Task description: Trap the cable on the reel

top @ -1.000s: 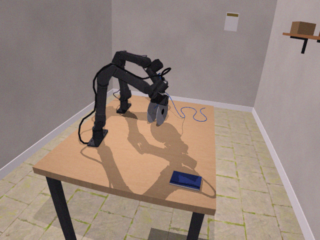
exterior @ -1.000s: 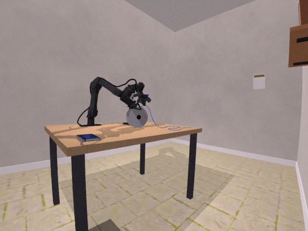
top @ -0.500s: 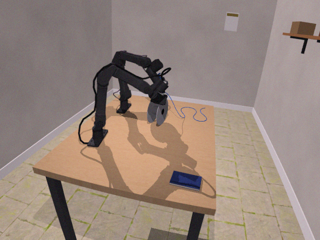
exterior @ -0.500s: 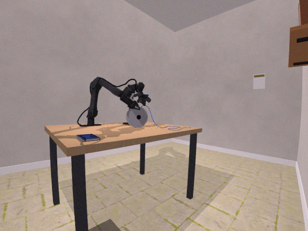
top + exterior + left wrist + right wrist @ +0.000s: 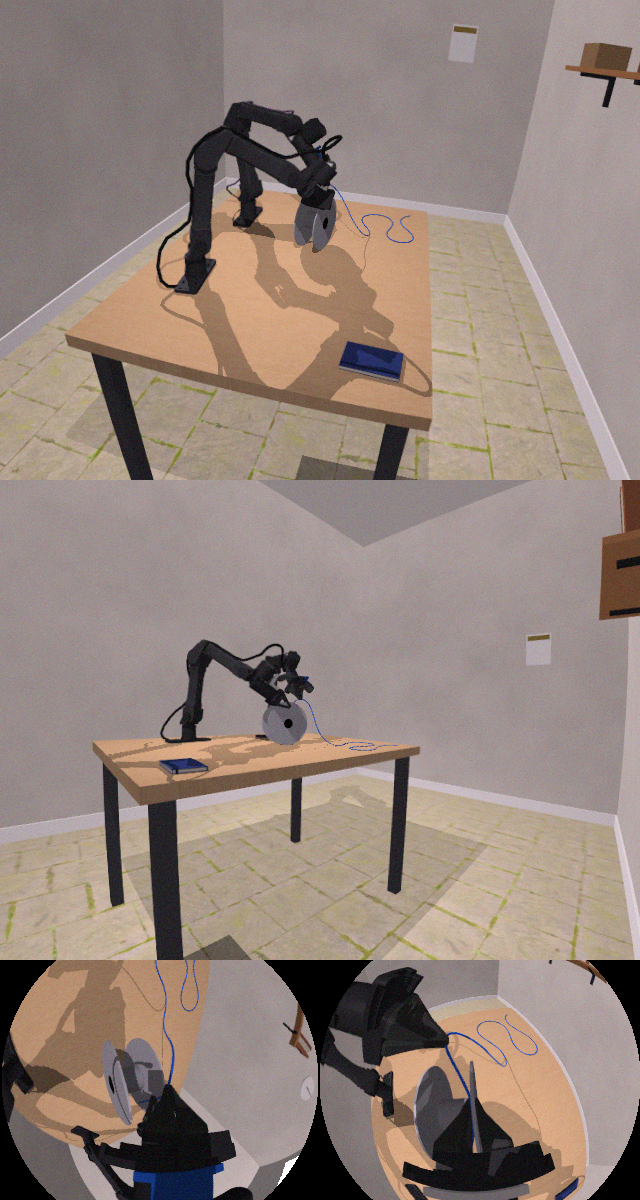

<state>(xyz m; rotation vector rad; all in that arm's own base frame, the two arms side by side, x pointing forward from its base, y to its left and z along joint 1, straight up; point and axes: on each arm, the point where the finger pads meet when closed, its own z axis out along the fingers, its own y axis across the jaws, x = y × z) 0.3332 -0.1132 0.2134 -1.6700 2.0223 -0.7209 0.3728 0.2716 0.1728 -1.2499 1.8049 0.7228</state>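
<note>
My left hand is 20 mm past the grey reel, 70 mm to the left of it and 120 mm above it. The rest, counted from my left hand: blue book (220 mm ahead, 640 mm to the right, 210 mm below).
My right hand is 8 cm above the grey reel, 3 cm past it and 1 cm to the right of it. From my right hand the other things lie so: blue book 56 cm to the right, 21 cm ahead, 17 cm below.
</note>
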